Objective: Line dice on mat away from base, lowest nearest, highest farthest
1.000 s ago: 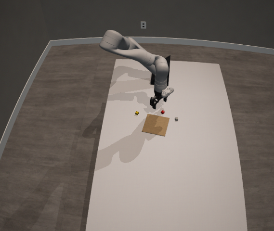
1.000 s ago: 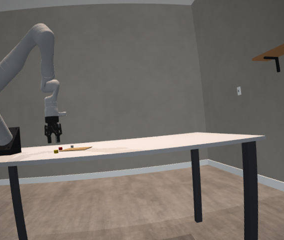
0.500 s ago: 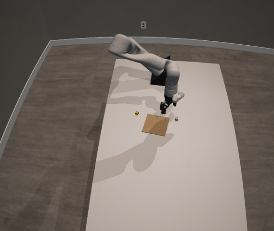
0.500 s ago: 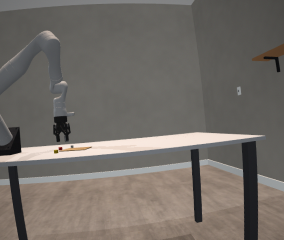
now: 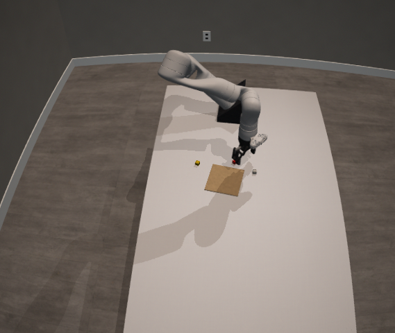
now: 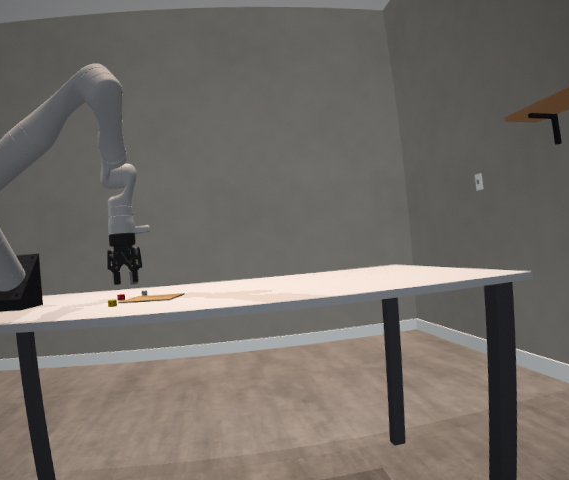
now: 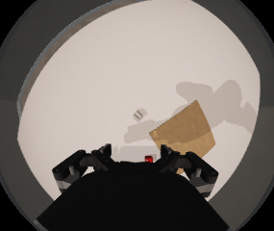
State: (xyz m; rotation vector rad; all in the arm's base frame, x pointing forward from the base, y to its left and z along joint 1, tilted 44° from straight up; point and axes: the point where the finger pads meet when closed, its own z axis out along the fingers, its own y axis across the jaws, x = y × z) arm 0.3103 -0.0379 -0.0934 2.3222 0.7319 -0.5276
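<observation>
Right now my hand is 40 mm to the left of the red die, 40 mm above it and 10 mm past it. Round my hand: yellow die (200 mm to the right, 40 mm below, 10 mm behind); square mat (90 mm to the right, 80 mm ahead, 40 mm below); white die (50 mm ahead, 40 mm to the left, 40 mm below).
</observation>
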